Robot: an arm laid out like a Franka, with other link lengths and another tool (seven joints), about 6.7 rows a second.
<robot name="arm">
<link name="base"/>
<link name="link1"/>
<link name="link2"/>
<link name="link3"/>
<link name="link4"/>
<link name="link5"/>
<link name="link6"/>
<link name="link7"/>
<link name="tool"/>
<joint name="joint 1" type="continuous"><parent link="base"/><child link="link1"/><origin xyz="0 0 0.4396" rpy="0 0 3.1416"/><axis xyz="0 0 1"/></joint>
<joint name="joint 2" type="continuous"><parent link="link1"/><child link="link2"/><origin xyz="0 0 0" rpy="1.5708 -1.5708 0"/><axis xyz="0 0 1"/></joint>
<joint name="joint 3" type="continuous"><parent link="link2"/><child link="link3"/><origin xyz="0.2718 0 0" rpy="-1.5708 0 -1.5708"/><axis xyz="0 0 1"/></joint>
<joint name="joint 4" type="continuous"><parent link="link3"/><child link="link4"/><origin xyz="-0.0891 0 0" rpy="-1.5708 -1.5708 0"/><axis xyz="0 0 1"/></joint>
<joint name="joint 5" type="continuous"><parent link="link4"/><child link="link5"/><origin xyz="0.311 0.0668 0" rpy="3.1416 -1.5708 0"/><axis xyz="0 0 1"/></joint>
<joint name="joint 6" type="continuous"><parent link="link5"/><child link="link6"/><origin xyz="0 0 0" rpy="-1.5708 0 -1.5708"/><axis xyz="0 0 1"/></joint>
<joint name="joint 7" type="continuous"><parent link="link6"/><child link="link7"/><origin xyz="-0.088 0 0" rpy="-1.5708 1.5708 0"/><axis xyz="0 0 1"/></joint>
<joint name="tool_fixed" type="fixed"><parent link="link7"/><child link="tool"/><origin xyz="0.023 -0.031 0.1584" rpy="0 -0.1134 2.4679"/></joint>
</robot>
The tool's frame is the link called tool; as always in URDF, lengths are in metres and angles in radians. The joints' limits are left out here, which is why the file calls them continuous.
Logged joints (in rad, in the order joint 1, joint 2, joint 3, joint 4, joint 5, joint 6, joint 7), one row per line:
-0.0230, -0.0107, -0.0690, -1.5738, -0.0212, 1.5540, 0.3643
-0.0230, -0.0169, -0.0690, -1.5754, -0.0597, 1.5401, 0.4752
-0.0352, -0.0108, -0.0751, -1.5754, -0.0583, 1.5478, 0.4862
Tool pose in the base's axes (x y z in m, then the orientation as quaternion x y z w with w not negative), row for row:
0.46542, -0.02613, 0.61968, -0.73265, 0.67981, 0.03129, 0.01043
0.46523, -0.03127, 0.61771, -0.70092, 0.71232, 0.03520, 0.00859
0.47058, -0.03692, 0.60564, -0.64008, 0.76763, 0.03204, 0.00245
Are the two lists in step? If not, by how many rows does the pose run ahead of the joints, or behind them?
The pose runs 2 rows ahead of the joints: the pose in row i belongs to the joints in row i + 2.
